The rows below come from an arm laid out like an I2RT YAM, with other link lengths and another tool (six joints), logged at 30 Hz.
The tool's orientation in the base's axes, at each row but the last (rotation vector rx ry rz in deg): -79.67 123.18 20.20; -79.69 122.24 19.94; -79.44 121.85 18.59; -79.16 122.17 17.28; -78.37 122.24 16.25; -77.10 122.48 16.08
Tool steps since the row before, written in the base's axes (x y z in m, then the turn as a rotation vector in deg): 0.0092 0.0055 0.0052 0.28 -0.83 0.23; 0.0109 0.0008 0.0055 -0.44 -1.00 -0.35; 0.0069 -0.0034 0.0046 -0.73 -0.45 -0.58; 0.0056 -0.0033 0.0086 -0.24 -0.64 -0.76; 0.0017 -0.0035 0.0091 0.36 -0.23 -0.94; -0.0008 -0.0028 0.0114 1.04 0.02 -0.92
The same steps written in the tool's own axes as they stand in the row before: -0.0100 -0.0063 0.0013 0.41 -0.63 -0.51; -0.0071 -0.0099 -0.0006 1.09 0.00 -0.35; -0.0022 -0.0081 -0.0031 0.90 0.52 0.00; -0.0041 -0.0074 -0.0066 1.00 0.02 0.23; -0.0031 -0.0043 -0.0084 0.61 -0.30 0.78; -0.0043 -0.0021 -0.0108 0.19 -0.78 1.13
